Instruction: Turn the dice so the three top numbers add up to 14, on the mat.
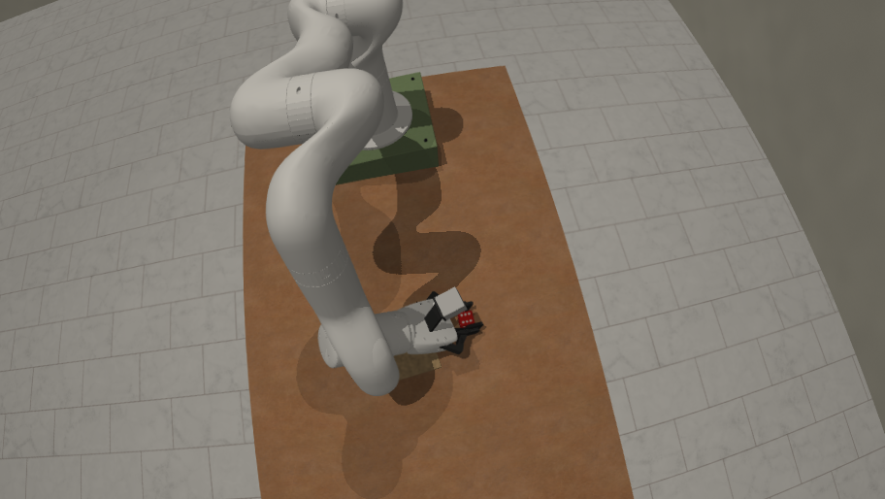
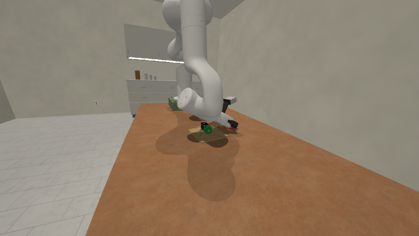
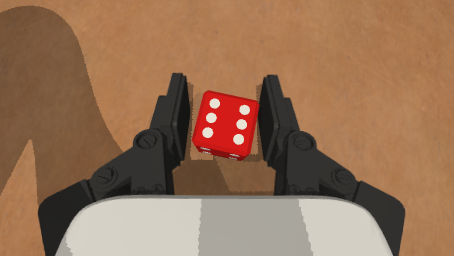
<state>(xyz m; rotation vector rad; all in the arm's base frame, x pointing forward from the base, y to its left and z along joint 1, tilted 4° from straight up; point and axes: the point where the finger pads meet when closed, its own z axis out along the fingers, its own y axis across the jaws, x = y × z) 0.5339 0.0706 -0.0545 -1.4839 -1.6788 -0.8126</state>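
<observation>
My hand is 10 mm above the red die. From my hand the other things lie so: black die (140 mm to the right, 30 mm behind, 10 mm below); then green die (150 mm to the right, 10 mm below, 10 mm ahead); then tan square mat (150 mm to the right, 20 mm below, 10 mm ahead).
</observation>
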